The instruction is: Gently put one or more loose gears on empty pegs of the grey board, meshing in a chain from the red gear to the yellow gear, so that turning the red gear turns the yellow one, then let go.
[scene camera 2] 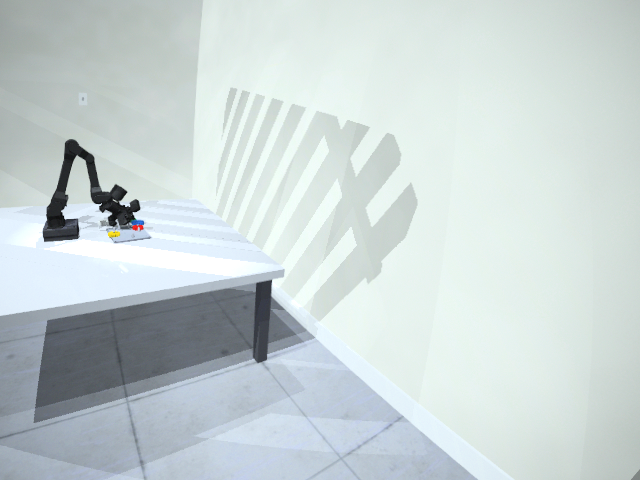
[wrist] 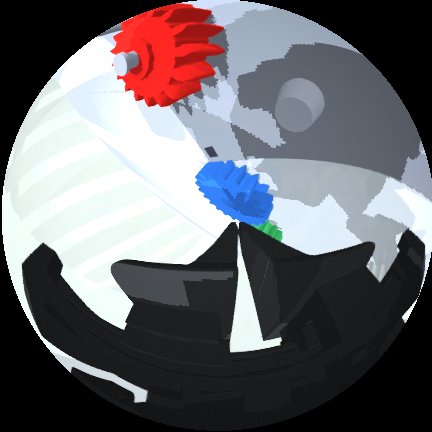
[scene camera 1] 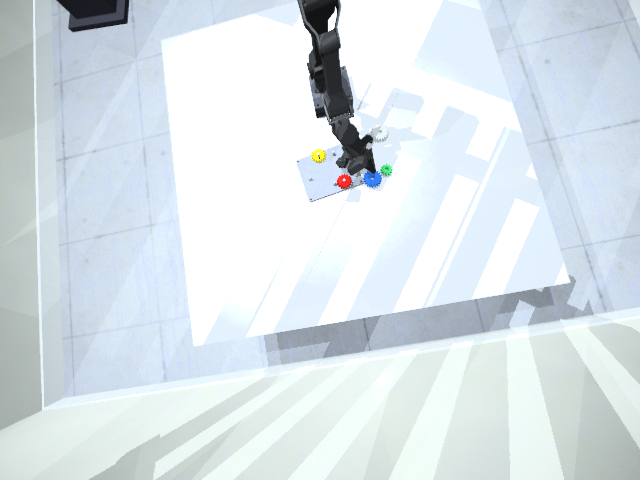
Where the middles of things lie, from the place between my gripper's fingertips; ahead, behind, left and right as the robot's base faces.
Scene:
My hand is 10 mm short of the blue gear (wrist: 236,193), 10 mm to the left of it and 20 mm above it. The rest, counted from my hand: grey board (scene camera 1: 323,174) 30 mm behind, 160 mm to the right, 30 mm below; red gear (wrist: 171,54) 20 mm ahead, 110 mm to the right, 10 mm below.

